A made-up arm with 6 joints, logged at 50 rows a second.
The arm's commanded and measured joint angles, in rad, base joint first. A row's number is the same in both.
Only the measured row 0 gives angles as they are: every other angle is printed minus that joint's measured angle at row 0.
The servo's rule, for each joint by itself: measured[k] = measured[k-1] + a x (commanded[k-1-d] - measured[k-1]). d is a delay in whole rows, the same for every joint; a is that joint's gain. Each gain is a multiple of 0.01, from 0.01 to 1. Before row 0 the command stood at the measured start. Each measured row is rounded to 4 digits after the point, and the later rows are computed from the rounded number. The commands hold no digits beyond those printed.
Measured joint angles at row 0:
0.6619 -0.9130 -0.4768 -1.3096 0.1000 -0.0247
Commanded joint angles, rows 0 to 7:
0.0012 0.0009 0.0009 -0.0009 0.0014 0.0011
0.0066 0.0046 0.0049 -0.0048 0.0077 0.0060
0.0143 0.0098 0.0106 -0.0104 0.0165 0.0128
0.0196 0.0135 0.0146 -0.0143 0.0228 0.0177
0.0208 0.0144 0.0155 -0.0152 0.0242 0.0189
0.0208 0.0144 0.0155 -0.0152 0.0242 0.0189
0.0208 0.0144 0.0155 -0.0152 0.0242 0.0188
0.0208 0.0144 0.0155 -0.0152 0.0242 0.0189
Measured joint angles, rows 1 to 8:
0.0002 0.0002 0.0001 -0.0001 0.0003 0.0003
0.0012 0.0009 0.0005 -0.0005 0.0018 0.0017
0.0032 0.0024 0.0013 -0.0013 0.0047 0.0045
0.0057 0.0043 0.0024 -0.0023 0.0083 0.0078
0.0080 0.0060 0.0034 -0.0033 0.0115 0.0106
0.0099 0.0074 0.0044 -0.0043 0.0140 0.0127
0.0115 0.0086 0.0053 -0.0052 0.0160 0.0142
0.0129 0.0096 0.0061 -0.0060 0.0176 0.0154
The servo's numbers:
d 0
a 0.15 0.17 0.08 0.08 0.20 0.25

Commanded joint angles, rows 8 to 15:
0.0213 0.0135 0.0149 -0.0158 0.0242 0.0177
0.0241 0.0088 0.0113 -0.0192 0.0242 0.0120
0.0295 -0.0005 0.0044 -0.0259 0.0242 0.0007
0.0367 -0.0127 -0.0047 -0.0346 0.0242 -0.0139
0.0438 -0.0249 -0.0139 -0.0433 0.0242 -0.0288
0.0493 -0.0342 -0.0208 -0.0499 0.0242 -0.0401
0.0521 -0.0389 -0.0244 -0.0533 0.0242 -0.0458
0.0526 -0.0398 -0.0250 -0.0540 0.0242 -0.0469
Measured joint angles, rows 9 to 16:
0.0142 0.0103 0.0068 -0.0068 0.0189 0.0160
0.0157 0.0100 0.0072 -0.0078 0.0200 0.0150
0.0178 0.0082 0.0070 -0.0092 0.0208 0.0114
0.0206 0.0046 0.0061 -0.0112 0.0215 0.0051
0.0241 -0.0004 0.0045 -0.0138 0.0220 -0.0034
0.0279 -0.0061 0.0025 -0.0167 0.0224 -0.0126
0.0315 -0.0117 0.0003 -0.0196 0.0228 -0.0209
0.0347 -0.0165 -0.0017 -0.0224 0.0231 -0.0274

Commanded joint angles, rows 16 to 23:
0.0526 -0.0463 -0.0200 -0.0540 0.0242 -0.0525
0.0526 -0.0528 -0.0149 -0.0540 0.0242 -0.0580
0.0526 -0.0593 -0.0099 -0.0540 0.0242 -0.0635
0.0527 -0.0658 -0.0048 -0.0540 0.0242 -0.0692
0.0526 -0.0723 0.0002 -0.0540 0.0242 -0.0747
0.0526 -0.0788 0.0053 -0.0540 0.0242 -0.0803
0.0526 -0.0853 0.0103 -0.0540 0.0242 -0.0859
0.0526 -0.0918 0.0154 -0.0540 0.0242 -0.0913
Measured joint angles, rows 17 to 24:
0.0374 -0.0216 -0.0032 -0.0249 0.0233 -0.0337
0.0397 -0.0269 -0.0041 -0.0272 0.0235 -0.0398
0.0416 -0.0324 -0.0046 -0.0293 0.0236 -0.0457
0.0433 -0.0381 -0.0046 -0.0313 0.0237 -0.0516
0.0447 -0.0439 -0.0042 -0.0331 0.0238 -0.0574
0.0459 -0.0498 -0.0034 -0.0348 0.0239 -0.0631
0.0469 -0.0558 -0.0023 -0.0363 0.0240 -0.0688
0.0478 -0.0619 -0.0009 -0.0377 0.0240 -0.0744

